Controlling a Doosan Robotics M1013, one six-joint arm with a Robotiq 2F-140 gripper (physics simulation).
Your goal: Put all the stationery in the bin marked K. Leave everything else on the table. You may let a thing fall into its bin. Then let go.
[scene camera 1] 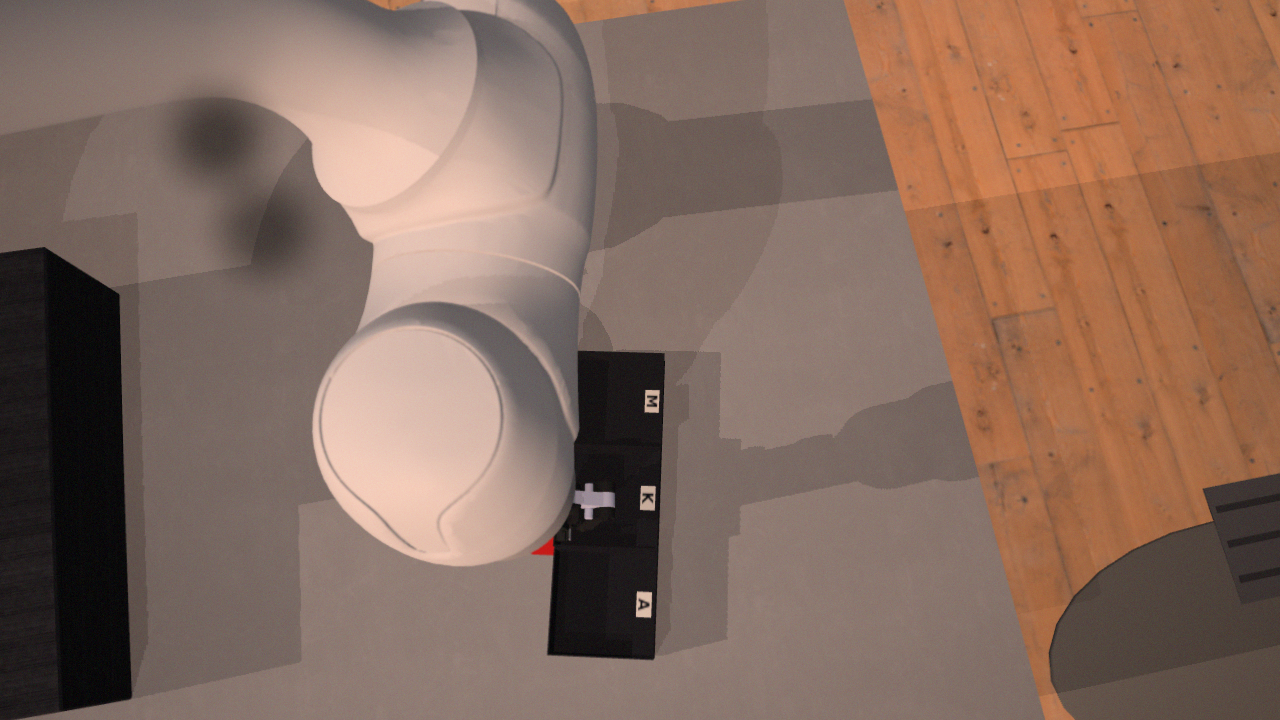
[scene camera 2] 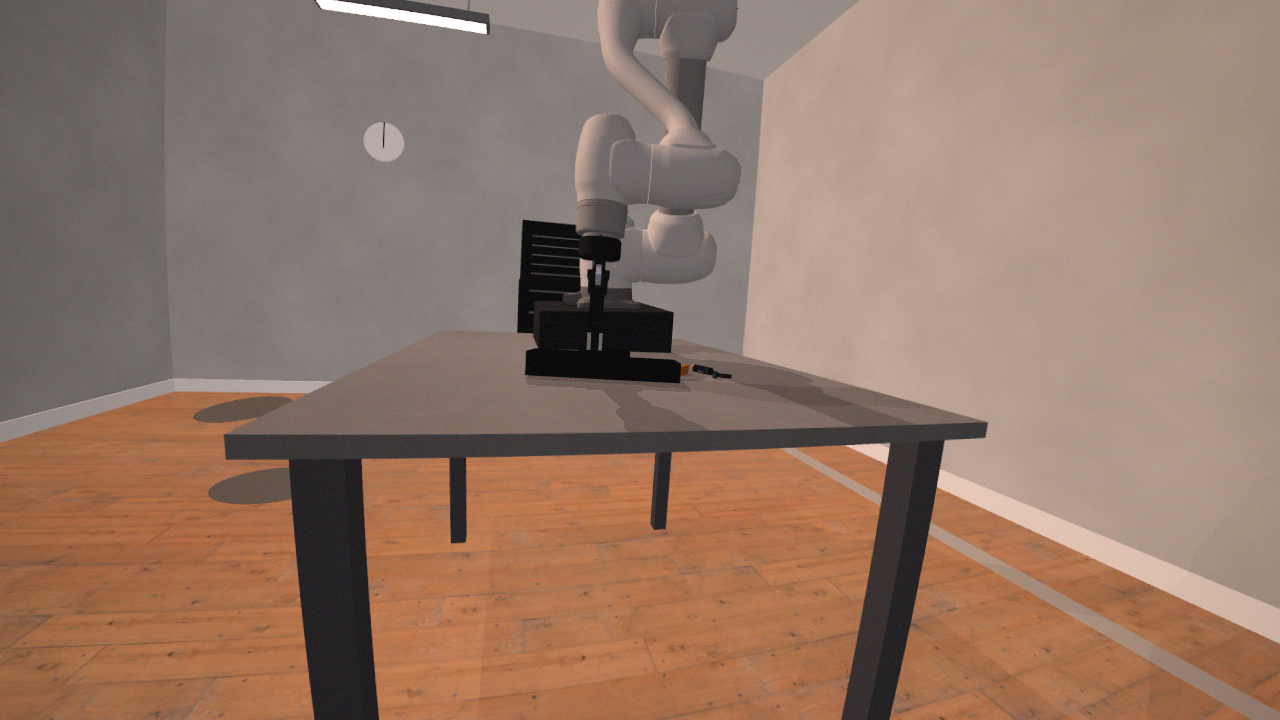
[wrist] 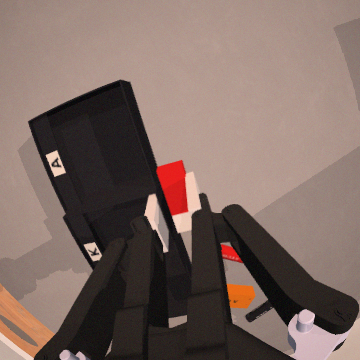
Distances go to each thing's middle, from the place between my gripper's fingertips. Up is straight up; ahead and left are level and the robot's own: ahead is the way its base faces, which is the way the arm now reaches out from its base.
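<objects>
I find the black three-part bin (scene camera 1: 603,602) 20 mm above my hand, 50 mm ahead of it and 10 mm to the left of it. The red-and-white eraser (wrist: 171,175) I see as well, 10 mm to the left of my hand.
</objects>
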